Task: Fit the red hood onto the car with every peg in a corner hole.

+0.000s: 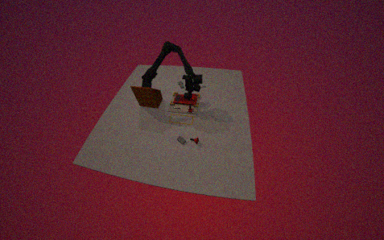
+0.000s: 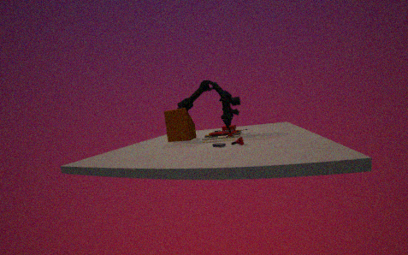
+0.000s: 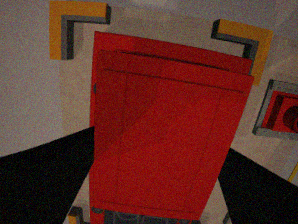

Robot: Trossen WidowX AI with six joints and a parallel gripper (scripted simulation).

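The red hood lies 1 cm above my gripper tip. Round my gripper tip: pale jig (4 cm below, 4 cm behind, 2 cm to the right).
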